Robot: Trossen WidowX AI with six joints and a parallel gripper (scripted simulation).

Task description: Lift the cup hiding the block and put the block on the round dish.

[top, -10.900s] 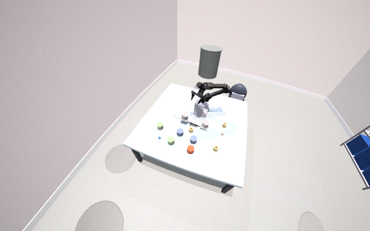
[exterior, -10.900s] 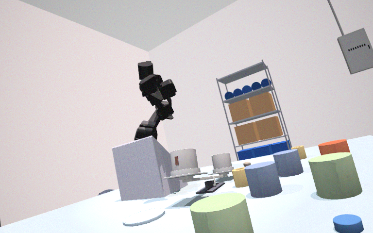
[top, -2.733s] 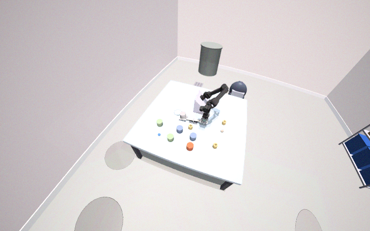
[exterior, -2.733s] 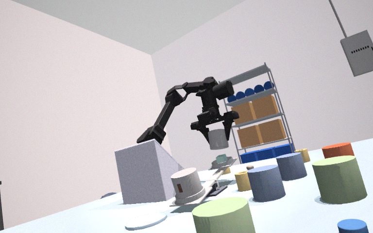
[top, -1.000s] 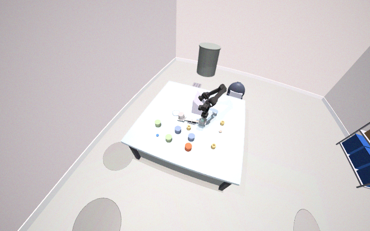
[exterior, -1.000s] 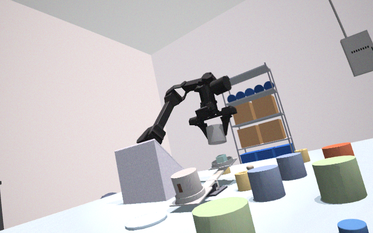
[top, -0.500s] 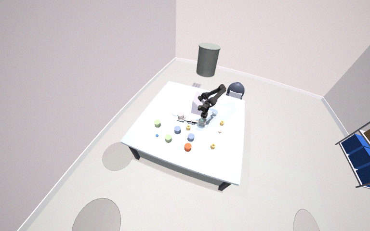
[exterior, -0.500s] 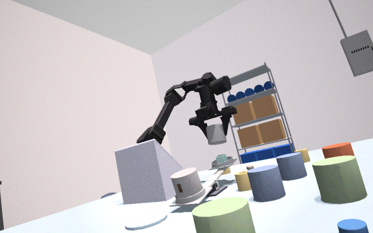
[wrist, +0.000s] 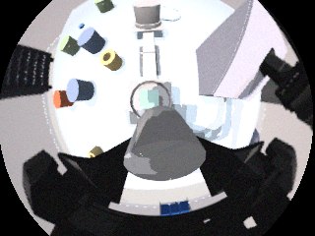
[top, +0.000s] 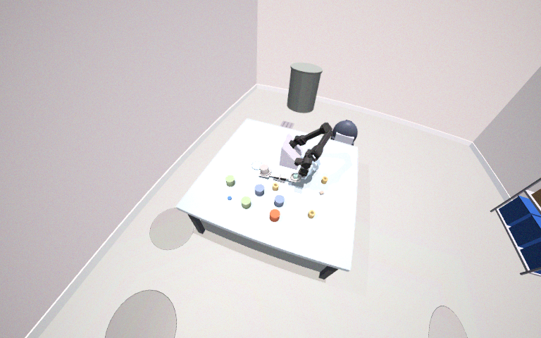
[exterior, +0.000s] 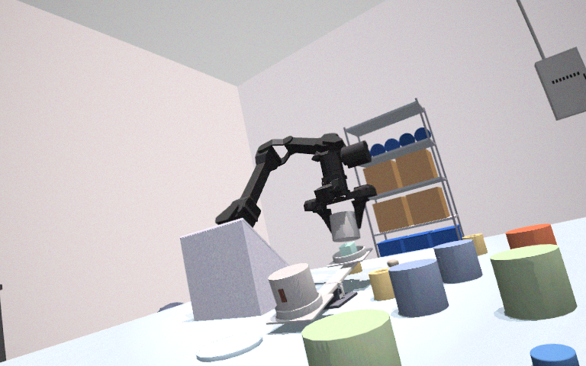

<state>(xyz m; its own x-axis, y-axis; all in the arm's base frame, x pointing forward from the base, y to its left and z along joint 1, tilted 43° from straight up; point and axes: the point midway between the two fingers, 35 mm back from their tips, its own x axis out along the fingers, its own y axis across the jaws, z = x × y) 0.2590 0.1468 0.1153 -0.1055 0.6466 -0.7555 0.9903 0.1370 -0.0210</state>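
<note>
Now: the round white dish 410 mm to the right of my gripper tip, 130 mm below it and 20 mm behind it. From my gripper tip the other things lie so: small balance: 170 mm to the right, 90 mm below, 30 mm ahead; then cup: 20 mm to the left, 10 mm above; then plank: 170 mm to the right, 110 mm below, 40 mm ahead.
</note>
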